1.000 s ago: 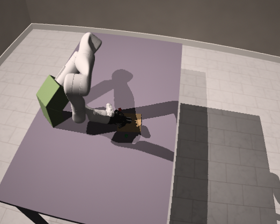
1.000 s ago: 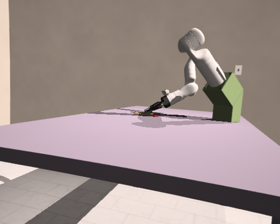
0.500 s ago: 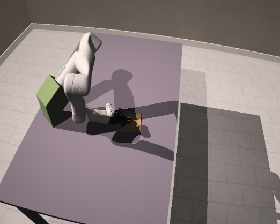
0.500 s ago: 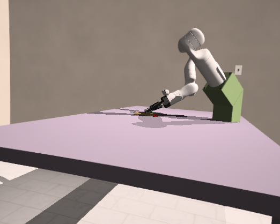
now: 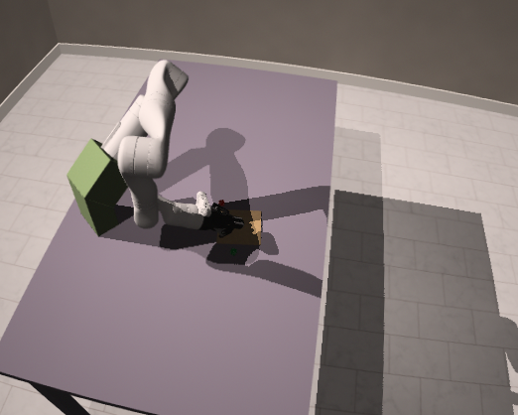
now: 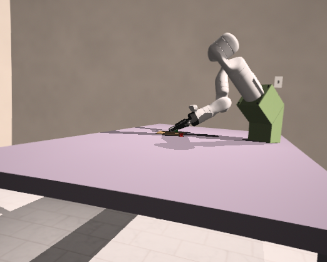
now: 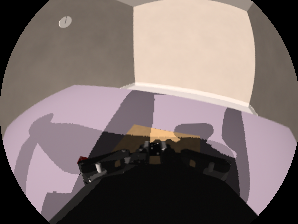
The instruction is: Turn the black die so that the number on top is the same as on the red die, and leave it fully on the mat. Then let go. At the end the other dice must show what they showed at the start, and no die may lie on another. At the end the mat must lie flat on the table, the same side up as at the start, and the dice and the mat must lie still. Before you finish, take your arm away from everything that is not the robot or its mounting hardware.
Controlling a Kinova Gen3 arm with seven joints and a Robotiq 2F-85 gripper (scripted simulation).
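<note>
My gripper is now 10 mm short of the tan mat and 20 mm above it. From my hand the other things lie so: black die (10 mm ahead, 10 mm to the left, 10 mm below); then green die (30 mm ahead, 100 mm to the right, 20 mm below); then red die (90 mm behind, 70 mm to the left, 20 mm below).
</note>
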